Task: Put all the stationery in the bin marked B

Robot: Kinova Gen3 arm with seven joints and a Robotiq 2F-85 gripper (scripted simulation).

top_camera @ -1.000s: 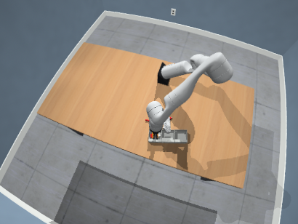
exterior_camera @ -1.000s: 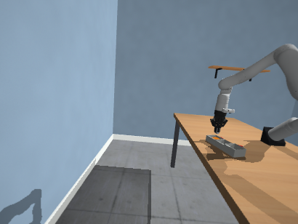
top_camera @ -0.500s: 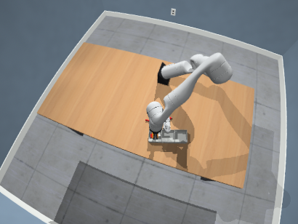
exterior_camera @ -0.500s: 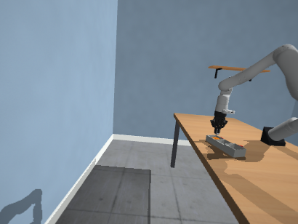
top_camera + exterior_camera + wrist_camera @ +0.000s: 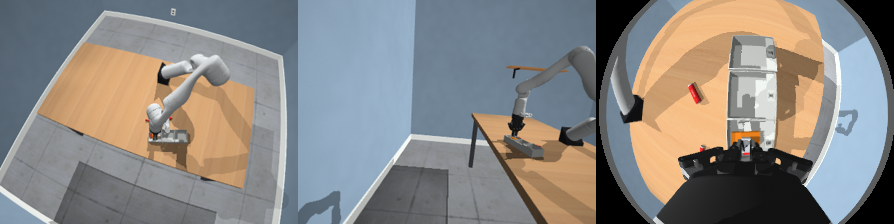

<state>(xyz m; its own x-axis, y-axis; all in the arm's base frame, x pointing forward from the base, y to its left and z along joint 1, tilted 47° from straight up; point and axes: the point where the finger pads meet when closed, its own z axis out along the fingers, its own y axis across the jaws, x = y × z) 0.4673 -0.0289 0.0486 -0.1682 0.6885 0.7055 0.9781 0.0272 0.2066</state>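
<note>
Now: hand 20 mm above the small pale piece. Round my hand: orange block 40 mm below; red-and-white item 10 mm to the left, 50 mm below; grey bin row 10 mm behind, 80 mm to the left, 40 mm below.
</note>
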